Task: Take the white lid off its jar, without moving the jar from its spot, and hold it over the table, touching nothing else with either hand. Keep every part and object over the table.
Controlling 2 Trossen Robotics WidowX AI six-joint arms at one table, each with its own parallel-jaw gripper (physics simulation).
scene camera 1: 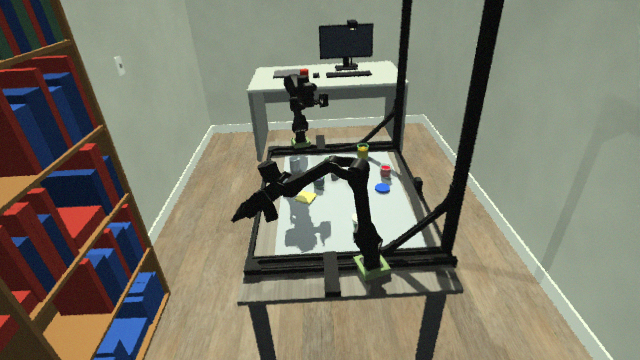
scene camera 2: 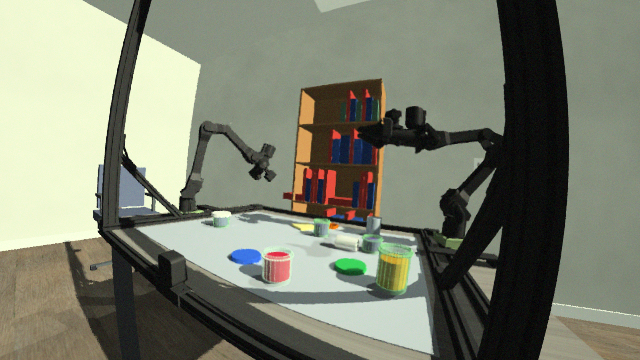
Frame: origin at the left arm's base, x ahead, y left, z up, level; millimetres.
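Seen in the pictures: left gripper, fingertip midpoint: (scene camera 1: 235, 219); right gripper, fingertip midpoint: (scene camera 1: 313, 106) (scene camera 2: 357, 132); left arm's base, origin of the base link: (scene camera 1: 371, 262) (scene camera 2: 186, 210); right arm's base, origin of the base link: (scene camera 1: 300, 140) (scene camera 2: 453, 236).
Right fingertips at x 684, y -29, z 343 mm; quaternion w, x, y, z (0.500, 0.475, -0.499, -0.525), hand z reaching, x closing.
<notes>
Pixels of each thing's top centre, then the offset from my right fingertips to it.
- white lid, middle of its top: (scene camera 2: 221, 212) 315 mm down, 466 mm back, 29 mm right
- red-filled jar, middle of its top: (scene camera 2: 277, 251) (scene camera 1: 385, 166) 308 mm down, 146 mm back, 314 mm right
- yellow-filled jar, middle of its top: (scene camera 2: 395, 247) (scene camera 1: 362, 145) 286 mm down, 73 mm ahead, 290 mm right
- blue lid, middle of its top: (scene camera 2: 246, 253) (scene camera 1: 382, 187) 356 mm down, 246 mm back, 245 mm right
- green lid, middle of its top: (scene camera 2: 350, 264) 356 mm down, 3 mm back, 221 mm right
- yellow pad, middle of its top: (scene camera 2: 304, 224) (scene camera 1: 305, 196) 355 mm down, 180 mm back, 117 mm left
- grey cylinder, middle of its top: (scene camera 2: 374, 217) (scene camera 1: 294, 158) 297 mm down, 92 mm ahead, 92 mm left
- white cylinder, middle of its top: (scene camera 2: 347, 236) 328 mm down, 10 mm back, 91 mm right
The white lid (scene camera 2: 221, 214) sits on its small clear jar (scene camera 2: 221, 223), which stands upright toward the far left of the table in scene camera 2. In scene camera 1 the jar is mostly hidden behind my left arm. My left gripper (scene camera 1: 235, 218) (scene camera 2: 262, 175) is open and empty, raised well above table height and apart from the jar; in scene camera 1 its tips reach past the left edge of the table. My right gripper (scene camera 2: 362, 131) is open and empty, high up at the other end of the table, far from the jar.
A red-filled jar (scene camera 1: 385, 171) (scene camera 2: 277, 267), a yellow-filled jar (scene camera 1: 362, 151) (scene camera 2: 393, 271), a blue lid (scene camera 1: 382, 188) (scene camera 2: 246, 256), a green lid (scene camera 2: 350, 266), a yellow pad (scene camera 1: 305, 197), a grey cylinder (scene camera 2: 373, 225) and a white cylinder (scene camera 2: 347, 243) are on the table. Black frame posts (scene camera 1: 471, 125) stand at the side.
</notes>
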